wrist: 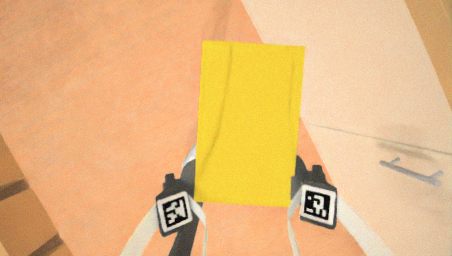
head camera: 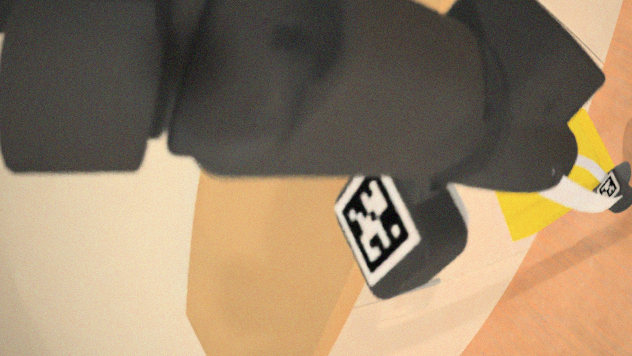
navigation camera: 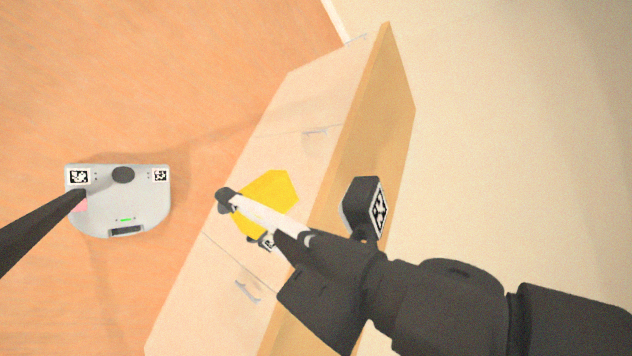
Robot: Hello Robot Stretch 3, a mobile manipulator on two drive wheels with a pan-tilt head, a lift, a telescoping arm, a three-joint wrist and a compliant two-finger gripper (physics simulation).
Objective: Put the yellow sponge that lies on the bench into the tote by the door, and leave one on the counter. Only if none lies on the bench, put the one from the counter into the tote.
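Pixels of known places: gripper, fingertip midpoint: (wrist: 242,173) (head camera: 592,146) (navigation camera: 239,215); robot's base, link origin: (navigation camera: 123,173).
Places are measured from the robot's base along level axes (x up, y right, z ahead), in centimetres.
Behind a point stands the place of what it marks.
My gripper (navigation camera: 244,221) @(x 96.4, y 13.7, z -2.1 cm) (wrist: 242,173) @(x 96.4, y 13.7, z -2.1 cm) is shut on a yellow sponge (head camera: 530,215) @(x 100.1, y 18.5, z 3.2 cm) (navigation camera: 272,192) @(x 100.1, y 17.4, z 1.8 cm) (wrist: 250,120) @(x 100.2, y 17.6, z 0.2 cm), with one fingertip on each side of it. In the head view the wrist and arm hide part of the sponge, and one fingertip shows at the right edge. In the navigation view the gripper and sponge are in the air, over the pale front of the wooden-topped counter (head camera: 260,260) @(x 91.1, y 78.5, z 16.0 cm) (navigation camera: 392,115) @(x 91.1, y 92.9, z 32.3 cm). The tote does not show, and I cannot make out a second sponge.
The pale cabinet front (navigation camera: 280,120) @(x 40.1, y 63.8, z 30.8 cm) (wrist: 350,65) @(x 67.3, y 38.7, z -14.9 cm) has drawer handles (navigation camera: 247,291) (wrist: 411,173) @(x 75.9, y 25.7, z -32.4 cm) that stick out. My grey base (navigation camera: 120,200) @(x 16.0, y -1.4, z -10.4 cm) stands on the orange wooden floor (navigation camera: 150,60) @(x 0.0, y 10.1, z 57.9 cm). A brown wooden object (wrist: 22,212) @(x 11.7, y -82.8, z 59.3 cm) shows at the lower left of the wrist view.
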